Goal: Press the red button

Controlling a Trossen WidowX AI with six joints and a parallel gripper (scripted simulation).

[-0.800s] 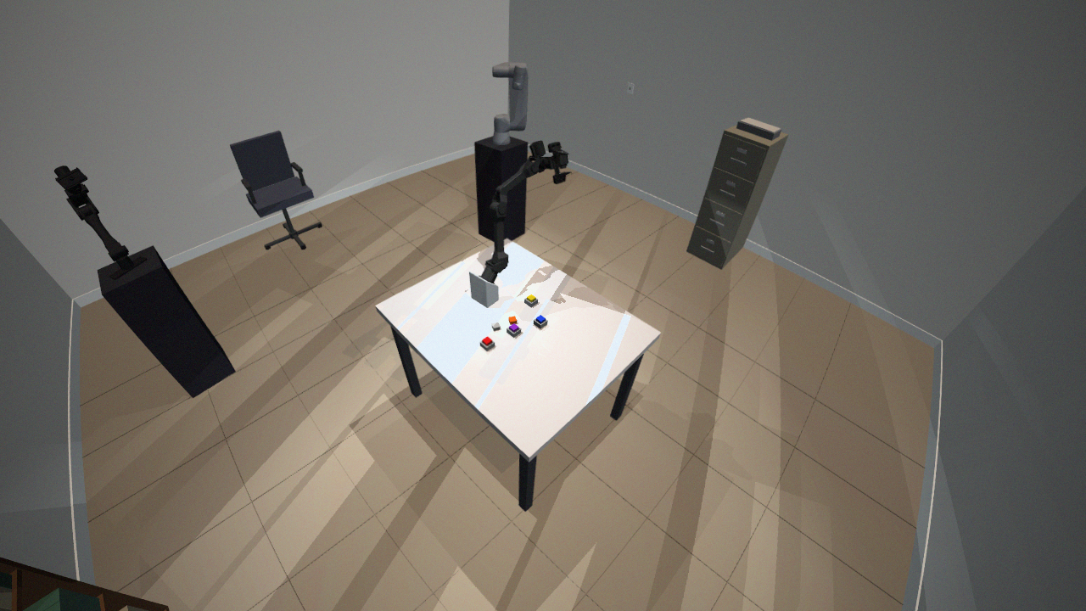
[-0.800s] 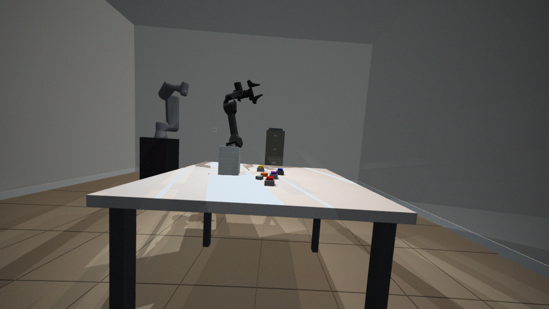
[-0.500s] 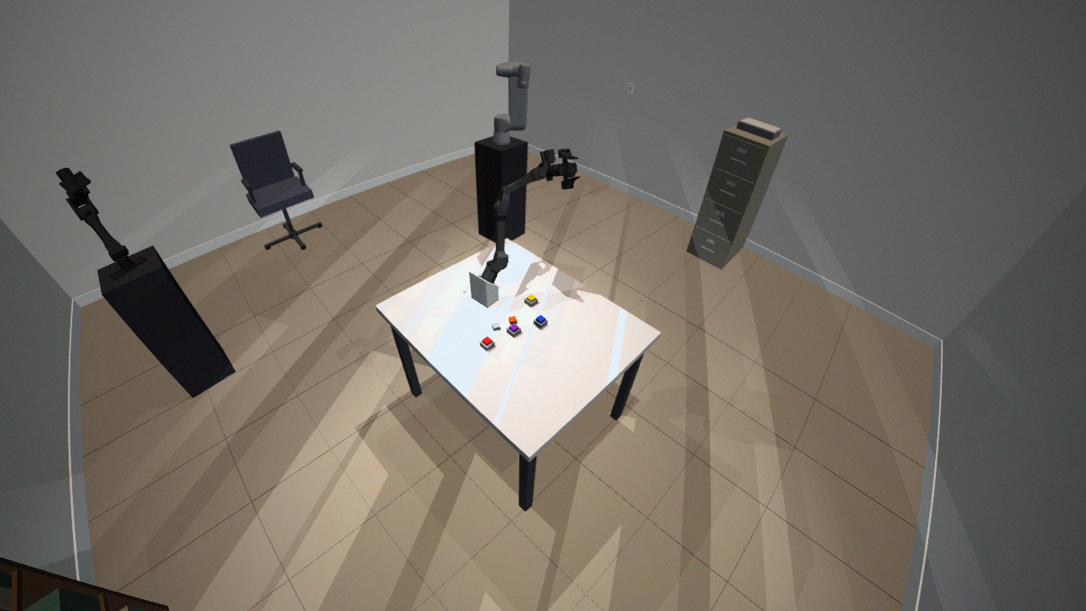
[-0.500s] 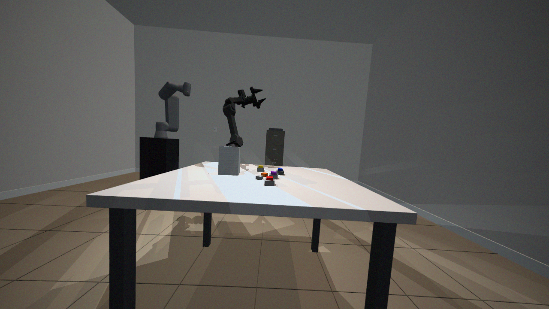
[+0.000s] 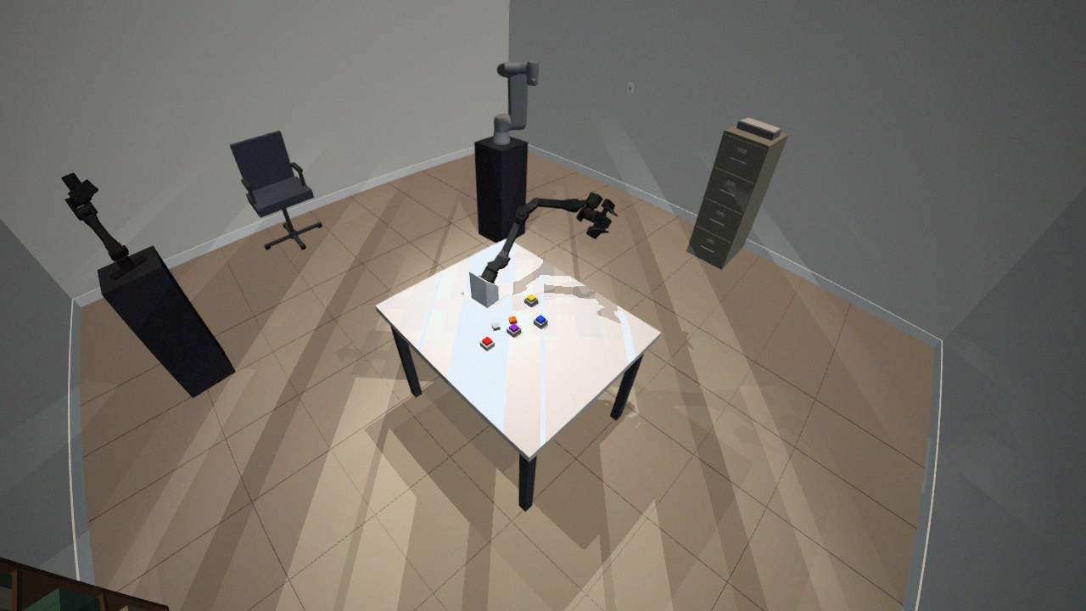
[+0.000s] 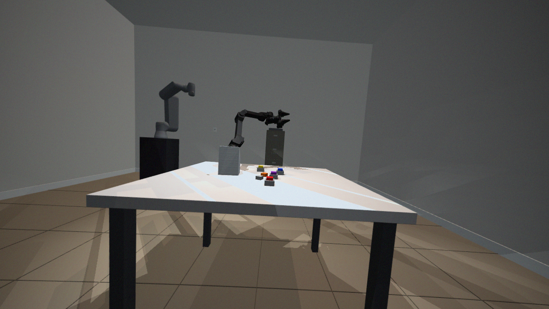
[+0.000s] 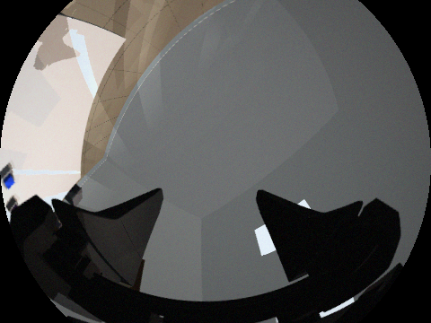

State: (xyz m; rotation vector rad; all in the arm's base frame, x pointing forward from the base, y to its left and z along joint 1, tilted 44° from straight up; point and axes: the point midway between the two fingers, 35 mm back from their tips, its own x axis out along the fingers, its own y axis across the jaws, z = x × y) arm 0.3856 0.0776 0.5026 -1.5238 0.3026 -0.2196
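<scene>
Right now the red button is 190 mm behind my gripper tip, 620 mm to the right of it and 410 mm below it. Round my gripper tip: orange block: 210 mm behind, 430 mm to the right, 430 mm below; then blue button: 100 mm behind, 350 mm to the right, 410 mm below; then yellow button: 230 mm behind, 270 mm to the right, 410 mm below.
</scene>
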